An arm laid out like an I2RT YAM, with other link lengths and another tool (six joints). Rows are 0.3 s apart.
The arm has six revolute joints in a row. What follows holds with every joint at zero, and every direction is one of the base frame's. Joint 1 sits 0.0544 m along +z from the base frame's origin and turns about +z. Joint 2 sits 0.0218 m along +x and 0.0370 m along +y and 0.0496 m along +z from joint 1 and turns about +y. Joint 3 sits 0.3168 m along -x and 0.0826 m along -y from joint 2 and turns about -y. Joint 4 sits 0.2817 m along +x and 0.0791 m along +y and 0.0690 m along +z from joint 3 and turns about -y. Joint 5 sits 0.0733 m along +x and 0.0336 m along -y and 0.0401 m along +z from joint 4 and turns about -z. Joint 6 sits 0.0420 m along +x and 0.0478 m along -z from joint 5 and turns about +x. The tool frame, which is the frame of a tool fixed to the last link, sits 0.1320 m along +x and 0.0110 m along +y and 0.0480 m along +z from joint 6; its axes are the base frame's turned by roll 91.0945, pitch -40.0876 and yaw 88.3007 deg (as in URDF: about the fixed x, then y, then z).
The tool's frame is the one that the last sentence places.
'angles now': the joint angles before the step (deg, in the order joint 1, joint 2, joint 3, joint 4, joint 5, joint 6). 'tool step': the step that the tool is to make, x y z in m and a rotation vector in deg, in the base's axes. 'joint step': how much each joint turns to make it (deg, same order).
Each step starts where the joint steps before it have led.
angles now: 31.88 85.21 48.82 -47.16 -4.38 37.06
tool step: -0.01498 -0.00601 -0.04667 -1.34 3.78 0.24
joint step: 0.00 4.28 -5.49 5.84 -0.87 -0.17
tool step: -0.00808 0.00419 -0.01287 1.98 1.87 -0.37
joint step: 0.02 1.08 -1.88 2.47 -2.65 0.50
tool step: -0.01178 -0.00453 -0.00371 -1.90 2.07 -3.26
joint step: 1.50 -0.01 -0.42 -1.73 0.56 4.80
